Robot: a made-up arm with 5 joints.
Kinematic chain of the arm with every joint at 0, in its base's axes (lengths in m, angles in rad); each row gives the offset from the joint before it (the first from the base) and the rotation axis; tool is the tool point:
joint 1: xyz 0 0 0.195 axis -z
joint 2: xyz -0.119 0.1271 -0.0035 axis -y
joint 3: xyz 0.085 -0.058 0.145 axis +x
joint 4: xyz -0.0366 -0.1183 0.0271 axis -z
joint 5: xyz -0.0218 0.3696 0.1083 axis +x
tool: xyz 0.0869 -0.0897 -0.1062
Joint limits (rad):
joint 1: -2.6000..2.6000
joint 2: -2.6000..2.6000
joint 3: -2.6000..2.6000
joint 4: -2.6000..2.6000
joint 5: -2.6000..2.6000
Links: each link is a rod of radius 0.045 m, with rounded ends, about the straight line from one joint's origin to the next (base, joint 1, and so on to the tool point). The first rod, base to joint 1, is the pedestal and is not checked.
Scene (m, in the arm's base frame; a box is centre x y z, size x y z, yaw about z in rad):
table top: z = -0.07
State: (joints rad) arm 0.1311 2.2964 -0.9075 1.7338 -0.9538
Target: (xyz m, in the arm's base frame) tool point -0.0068 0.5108 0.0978
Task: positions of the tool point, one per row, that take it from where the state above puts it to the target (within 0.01 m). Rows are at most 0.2 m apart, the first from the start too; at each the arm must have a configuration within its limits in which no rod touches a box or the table.
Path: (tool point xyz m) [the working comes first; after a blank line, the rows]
Joints at the target: 1.2667 2.6000 -0.7126 0.8922 -0.9465
Straight joint move there: clear.

1: -0.5037 0.2958 0.1210
2: -0.3662 0.4265 0.1184
3: -0.1930 0.5019 0.1107
4: -0.0068 0.5108 0.0978

